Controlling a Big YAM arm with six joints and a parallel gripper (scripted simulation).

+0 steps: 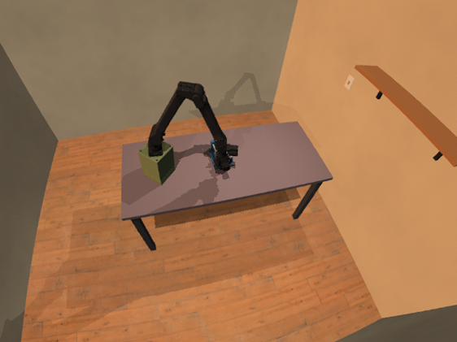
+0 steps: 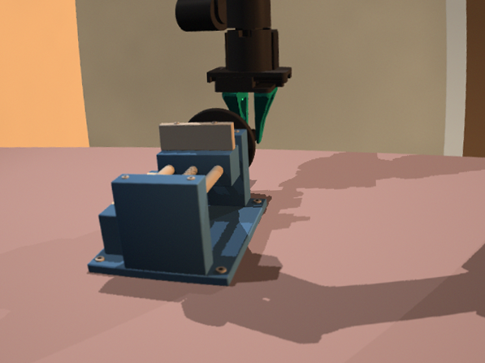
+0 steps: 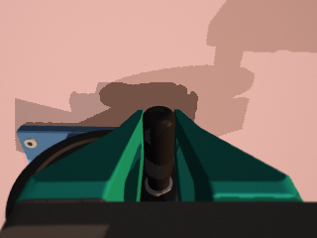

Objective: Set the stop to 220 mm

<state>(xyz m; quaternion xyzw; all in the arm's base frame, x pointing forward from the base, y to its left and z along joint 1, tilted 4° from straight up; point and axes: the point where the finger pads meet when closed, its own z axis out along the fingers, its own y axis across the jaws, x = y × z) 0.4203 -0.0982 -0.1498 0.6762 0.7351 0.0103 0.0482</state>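
The grey stop plate is 130 mm to the left of my hand, 40 mm ahead of it and 10 mm above it. Also, from my hand: black crank handle 10 mm to the left.
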